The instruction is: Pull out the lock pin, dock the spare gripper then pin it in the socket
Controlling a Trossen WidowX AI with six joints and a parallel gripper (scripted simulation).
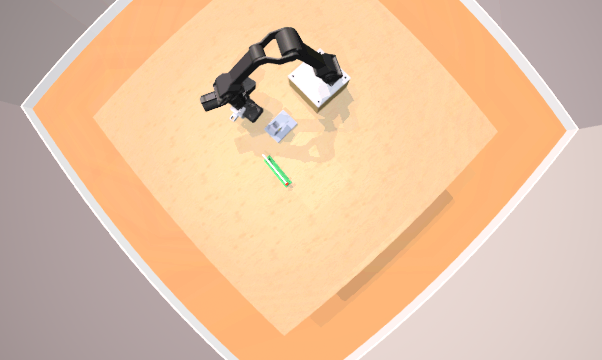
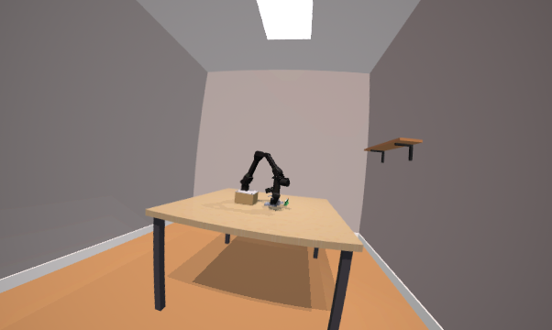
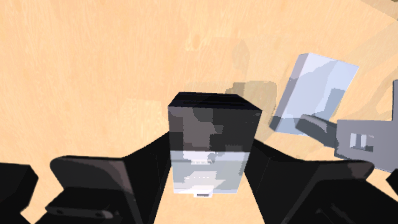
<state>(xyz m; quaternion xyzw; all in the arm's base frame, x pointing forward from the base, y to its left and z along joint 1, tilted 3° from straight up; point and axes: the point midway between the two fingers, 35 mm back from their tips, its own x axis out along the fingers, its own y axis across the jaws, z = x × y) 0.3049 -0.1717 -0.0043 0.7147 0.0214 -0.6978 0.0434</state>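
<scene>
Now: the socket 40 mm behind my gripper tip and 150 mm to the left of it. The rest, counted from my gripper tip: green pin holder: 90 mm ahead, 270 mm to the left, 30 mm below; spare gripper: 10 mm ahead, 20 mm above.
</scene>
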